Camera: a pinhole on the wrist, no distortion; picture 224 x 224 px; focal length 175.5 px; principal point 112.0 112.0 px. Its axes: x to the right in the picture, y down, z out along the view. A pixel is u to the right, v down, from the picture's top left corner.
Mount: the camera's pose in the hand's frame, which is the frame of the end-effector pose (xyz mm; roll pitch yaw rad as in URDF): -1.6 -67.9 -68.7 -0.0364 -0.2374 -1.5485
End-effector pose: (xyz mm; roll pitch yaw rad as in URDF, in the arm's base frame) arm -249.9 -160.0 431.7 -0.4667 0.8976 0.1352
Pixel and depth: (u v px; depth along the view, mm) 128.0 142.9 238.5
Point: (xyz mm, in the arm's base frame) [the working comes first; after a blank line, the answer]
In the camera's frame: 21.7 42.0 238.5

-99.8 -93.0 495.8
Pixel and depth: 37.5 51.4 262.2
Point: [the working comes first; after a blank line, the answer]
In the camera's frame: -111.3 -90.5 262.2

-247.6 5.2 561.7
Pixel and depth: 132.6 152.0 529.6
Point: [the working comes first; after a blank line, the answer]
In the camera's frame: 62.2 120.7 529.6

123.4 96.3 579.1
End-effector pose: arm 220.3 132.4 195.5 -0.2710 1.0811 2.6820
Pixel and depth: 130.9 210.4 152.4
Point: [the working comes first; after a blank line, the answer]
In the camera's frame: 16.4 85.4 152.4

122.3 207.2 159.3
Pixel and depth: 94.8 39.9 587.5
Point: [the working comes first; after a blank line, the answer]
In the camera's frame: -57.6 -241.4 587.5

-148.8 34.2 604.4
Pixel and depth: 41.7 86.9 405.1
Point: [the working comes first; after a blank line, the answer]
In the camera's frame: -162.3 -57.9 405.1

-52.5 -17.1 347.6
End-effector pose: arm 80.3 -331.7 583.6 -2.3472 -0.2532 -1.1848
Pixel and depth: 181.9 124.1 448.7
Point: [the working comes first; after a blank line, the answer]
In the camera's frame: 178.7 30.9 448.7

472.9 -272.6 412.1
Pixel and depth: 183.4 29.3 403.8
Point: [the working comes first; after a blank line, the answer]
In the camera's frame: 164.3 -190.3 403.8

363.0 -77.2 382.6
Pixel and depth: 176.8 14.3 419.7
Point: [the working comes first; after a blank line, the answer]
In the camera's frame: 155.0 -233.6 419.7

351.0 -42.2 353.3
